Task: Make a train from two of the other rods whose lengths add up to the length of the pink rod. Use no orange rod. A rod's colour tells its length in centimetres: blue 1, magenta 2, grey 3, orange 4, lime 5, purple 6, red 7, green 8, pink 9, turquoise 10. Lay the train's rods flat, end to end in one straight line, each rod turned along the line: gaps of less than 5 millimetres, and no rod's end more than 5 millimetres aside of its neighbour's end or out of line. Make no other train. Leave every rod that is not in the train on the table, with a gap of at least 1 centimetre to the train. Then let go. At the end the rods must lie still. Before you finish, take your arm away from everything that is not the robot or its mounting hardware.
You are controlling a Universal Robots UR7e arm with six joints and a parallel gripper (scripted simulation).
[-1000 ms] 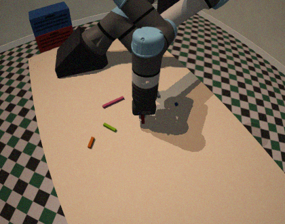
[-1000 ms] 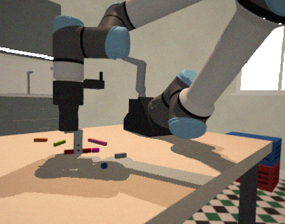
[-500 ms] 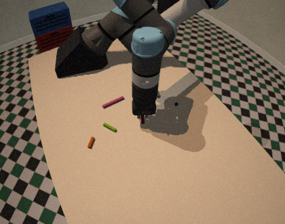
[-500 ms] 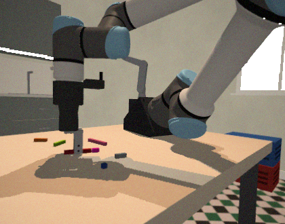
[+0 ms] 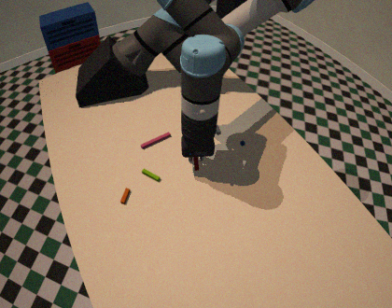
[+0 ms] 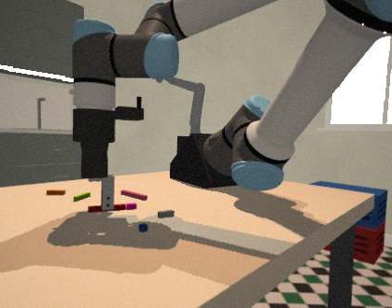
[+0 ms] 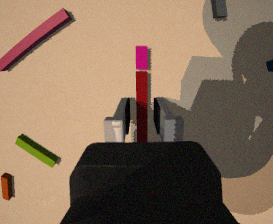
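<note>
My hand is 20 mm above the red rod. Round my hand: magenta rod: 40 mm behind, 20 mm to the left, 20 mm below; then grey rod: 60 mm behind, 110 mm to the left, 20 mm below; then pink rod: 110 mm behind, 60 mm to the right, 20 mm below.
</note>
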